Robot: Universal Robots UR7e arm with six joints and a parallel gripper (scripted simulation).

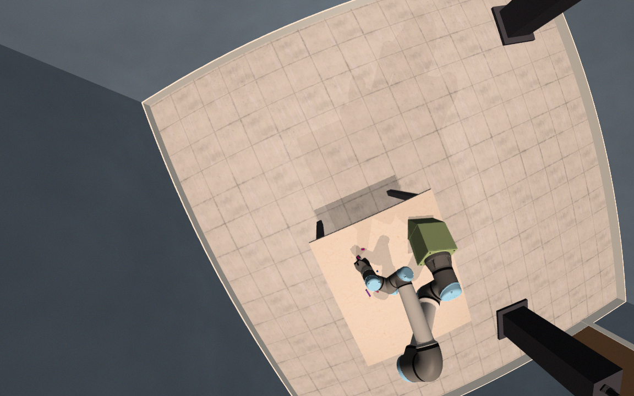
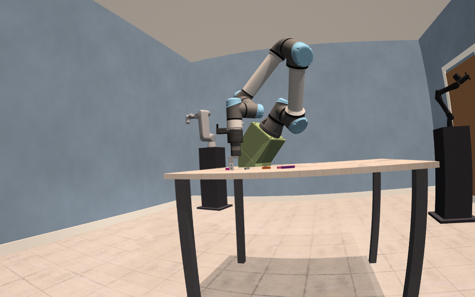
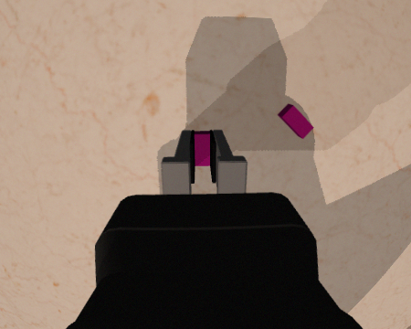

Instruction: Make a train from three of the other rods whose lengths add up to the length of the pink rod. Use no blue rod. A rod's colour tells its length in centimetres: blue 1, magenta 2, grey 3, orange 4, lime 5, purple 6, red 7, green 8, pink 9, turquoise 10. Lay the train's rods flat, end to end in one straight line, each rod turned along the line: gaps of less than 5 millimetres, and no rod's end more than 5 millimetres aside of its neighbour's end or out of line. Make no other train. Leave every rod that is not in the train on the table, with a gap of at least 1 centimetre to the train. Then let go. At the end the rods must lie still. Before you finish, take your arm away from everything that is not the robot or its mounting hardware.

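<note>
The grey rod is 7 cm to the left of my hand, 3 cm behind it and 1 cm below it. Round my hand: orange rod: 16 cm to the left, 4 cm behind, 1 cm below; then small blue rod: 14 cm to the left, 10 cm behind, 1 cm below; then pink rod: 26 cm to the left, 4 cm behind, 1 cm below.
</note>
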